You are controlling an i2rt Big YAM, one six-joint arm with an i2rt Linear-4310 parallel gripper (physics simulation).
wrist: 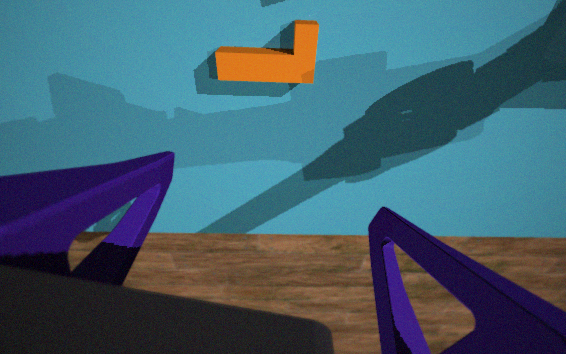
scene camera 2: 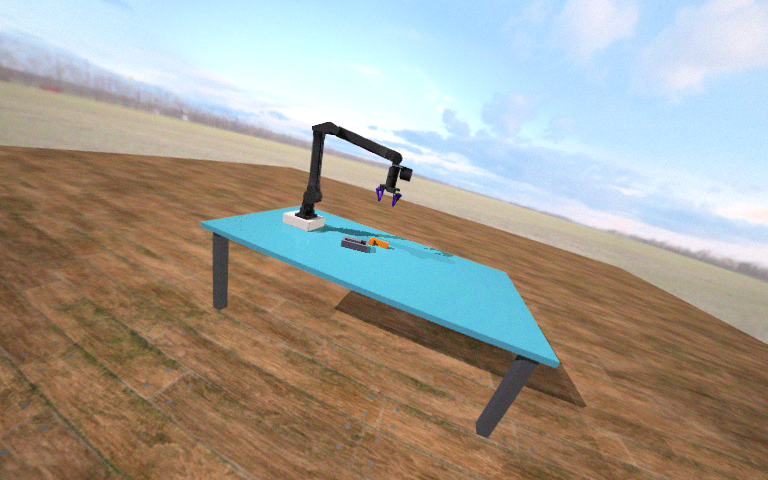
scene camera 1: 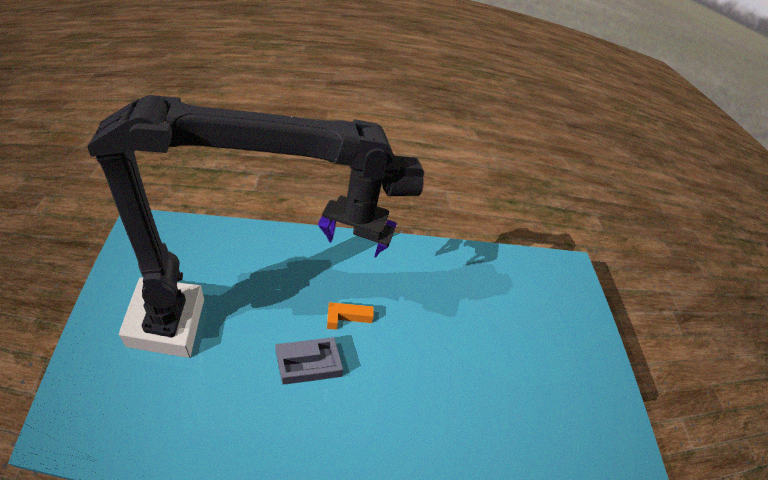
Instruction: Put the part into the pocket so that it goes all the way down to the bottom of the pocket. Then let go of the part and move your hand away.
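Frame: origin at the arm's base, x up, y right, z ahead, level; metres.
Where they show: gripper, fingertip midpoint: [wrist: 280, 192] [scene camera 2: 385, 203] [scene camera 1: 353, 247]; arm's base, link origin: [scene camera 2: 306, 216] [scene camera 1: 164, 314].
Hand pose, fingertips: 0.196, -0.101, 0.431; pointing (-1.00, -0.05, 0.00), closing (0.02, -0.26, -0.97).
Note:
Things, the pixels of their centre, and the offset from my fingertips, as dx, dy, dz. Level surfaces: height alone.
- orange L-shaped part, body centre: [wrist: 266, 50] [scene camera 1: 350, 317] [scene camera 2: 378, 243] -0.238, +0.006, +0.019
- grey block, body centre: [scene camera 1: 308, 360] [scene camera 2: 355, 243] -0.235, +0.143, -0.072
- blue table, surface height: dx -0.253
The orange L-shaped part [scene camera 1: 356, 313] [scene camera 2: 378, 243] [wrist: 260, 67] lies flat on the blue table, apart from the grey block [scene camera 1: 297, 349] [scene camera 2: 353, 245]. In scene camera 1 the block stands just in front of the part and a little to its left. Its L-shaped pocket is empty. The block does not show in the wrist view. My gripper [scene camera 1: 353, 249] [scene camera 2: 387, 203] [wrist: 280, 192] is open and empty, high above the table toward its far edge. It points down, and the part shows beyond the fingertips in the upper half of the wrist view.
The arm's white base block [scene camera 1: 192, 322] [scene camera 2: 294, 220] stands on the blue table [scene camera 1: 481, 384] [scene camera 2: 430, 283] at the left in scene camera 1. The table's far edge runs behind the part, with the wooden floor [scene camera 1: 481, 101] [wrist: 280, 265] beyond. Arm shadows fall across the table near the part.

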